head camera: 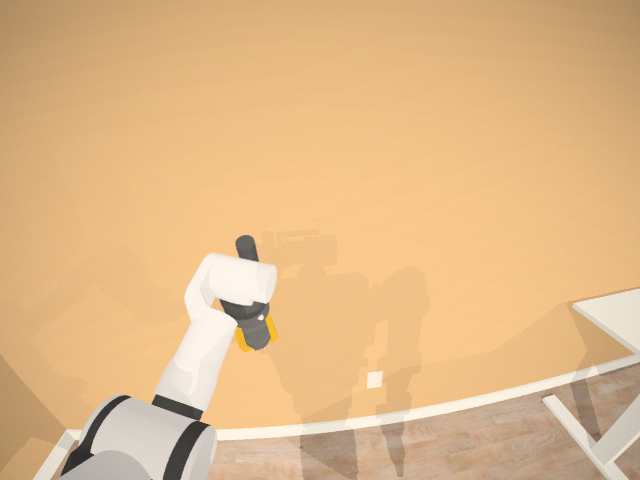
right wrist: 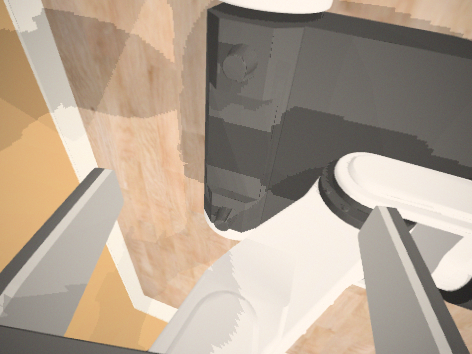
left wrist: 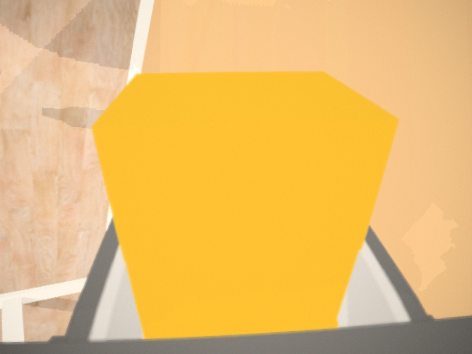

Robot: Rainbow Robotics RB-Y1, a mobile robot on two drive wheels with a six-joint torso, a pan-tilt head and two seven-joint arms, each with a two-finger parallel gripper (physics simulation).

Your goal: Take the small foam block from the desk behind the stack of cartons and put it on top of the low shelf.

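Places are measured from the robot's base along level axes (x back, y right, z up), in millimetres.
Pixels of known places: left gripper, fingertip midpoint: (head camera: 257, 333) (left wrist: 234, 200); right gripper, fingertip midpoint: (right wrist: 240, 202).
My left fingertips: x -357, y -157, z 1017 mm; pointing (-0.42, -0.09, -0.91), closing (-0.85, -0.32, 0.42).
Note:
For each thing: its middle in the pictures, then the offset to it from my left fingertips. Level surfaces: height alone.
- foam block, body centre: (left wrist: 238, 228) (head camera: 256, 331) dx +7, dy +0, dz +14 mm
- white desk, surface height: dz -297 mm
- white outlet plate, body centre: (head camera: 374, 379) dx -279, dy +383, dz -616 mm
- wooden floor, surface height: dz -1016 mm
The foam block (head camera: 273, 328) (left wrist: 245, 150) is yellow. It shows large in the left wrist view, and its edges show on both sides of the dark gripper body in the head view. My left gripper (head camera: 256, 336) (left wrist: 234, 200) is shut on it and holds it in the air, in front of the wall in the head view. The block hides the left fingertips. My right gripper (right wrist: 240, 202) is open, its fingers wide apart with no object between them. A corner of the white desk (head camera: 612, 310) shows at the head view's right edge. The cartons and the low shelf do not show.
An orange wall (head camera: 320, 129) (left wrist: 425, 150) fills most of the head view, with a white outlet plate (head camera: 374, 379) low down. A white baseboard (head camera: 361, 424) runs above the wooden floor (head camera: 465, 444). Desk legs (head camera: 573, 426) stand at the lower right. My dark base (right wrist: 360, 90) shows in the right wrist view.

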